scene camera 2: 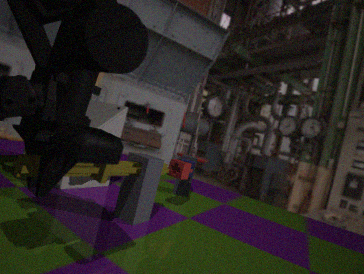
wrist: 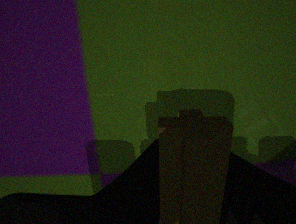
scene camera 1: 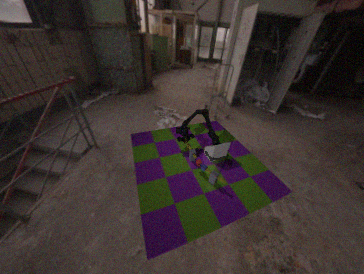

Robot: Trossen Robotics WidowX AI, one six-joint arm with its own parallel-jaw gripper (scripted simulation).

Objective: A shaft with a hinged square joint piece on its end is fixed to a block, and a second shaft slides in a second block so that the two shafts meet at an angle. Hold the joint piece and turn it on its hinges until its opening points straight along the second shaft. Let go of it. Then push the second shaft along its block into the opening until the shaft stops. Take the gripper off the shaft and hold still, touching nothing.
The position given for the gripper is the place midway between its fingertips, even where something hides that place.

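Gripper (scene camera 2: pixel 36 191), (wrist: pixel 181 146), visible. Shaft (scene camera 2: pixel 99 172), visible.
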